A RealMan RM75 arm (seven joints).
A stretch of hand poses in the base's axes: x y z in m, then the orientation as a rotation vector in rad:
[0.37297, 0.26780, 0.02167, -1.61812, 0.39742, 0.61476]
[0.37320, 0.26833, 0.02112, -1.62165, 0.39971, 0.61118]
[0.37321, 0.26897, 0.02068, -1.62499, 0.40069, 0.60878]
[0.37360, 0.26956, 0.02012, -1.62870, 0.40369, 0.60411]
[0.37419, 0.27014, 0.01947, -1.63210, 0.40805, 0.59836]
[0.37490, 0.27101, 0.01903, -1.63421, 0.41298, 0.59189]
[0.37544, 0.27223, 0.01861, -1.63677, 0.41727, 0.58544]
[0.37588, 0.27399, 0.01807, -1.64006, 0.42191, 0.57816]
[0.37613, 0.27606, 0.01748, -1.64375, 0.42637, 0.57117]
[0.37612, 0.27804, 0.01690, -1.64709, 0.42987, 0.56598]
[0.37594, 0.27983, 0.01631, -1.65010, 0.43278, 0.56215]
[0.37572, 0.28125, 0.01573, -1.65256, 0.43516, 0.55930]
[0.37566, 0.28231, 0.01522, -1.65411, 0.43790, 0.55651]
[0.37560, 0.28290, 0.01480, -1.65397, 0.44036, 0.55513]
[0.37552, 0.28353, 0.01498, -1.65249, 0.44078, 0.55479]
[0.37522, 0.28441, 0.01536, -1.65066, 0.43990, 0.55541]
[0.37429, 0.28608, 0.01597, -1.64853, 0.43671, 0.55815]
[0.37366, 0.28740, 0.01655, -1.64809, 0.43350, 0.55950]
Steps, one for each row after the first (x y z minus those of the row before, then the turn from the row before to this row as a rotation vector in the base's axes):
[0.00023, 0.00053, -0.00055, -0.00405, -0.00153, -0.00246]
[0.00001, 0.00064, -0.00044, -0.00343, -0.00148, -0.00104]
[0.00039, 0.00059, -0.00056, -0.00446, -0.00185, -0.00347]
[0.00059, 0.00058, -0.00065, -0.00464, -0.00174, -0.00500]
[0.00071, 0.00087, -0.00044, -0.00366, -0.00171, -0.00614]
[0.00054, 0.00122, -0.00042, -0.00388, -0.00211, -0.00561]
[0.00044, 0.00176, -0.00054, -0.00470, -0.00254, -0.00608]
[0.00025, 0.00207, -0.00059, -0.00503, -0.00250, -0.00568]
[-0.00001, 0.00198, -0.00058, -0.00436, -0.00181, -0.00414]
[-0.00018, 0.00179, -0.00059, -0.00383, -0.00121, -0.00308]
[-0.00022, 0.00142, -0.00058, -0.00313, -0.00080, -0.00235]
[-0.00006, 0.00106, -0.00051, -0.00240, -0.00046, -0.00280]
[-0.00006, 0.00059, -0.00042, -0.00069, 0.00050, -0.00231]
[-0.00008, 0.00063, 0.00018, 0.00123, 0.00017, -0.00089]
[-0.00030, 0.00088, 0.00038, 0.00200, 0.00010, 0.00034]
[-0.00093, 0.00167, 0.00061, 0.00308, 0.00022, 0.00286]
[-0.00063, 0.00132, 0.00058, 0.00146, -0.00089, 0.00256]

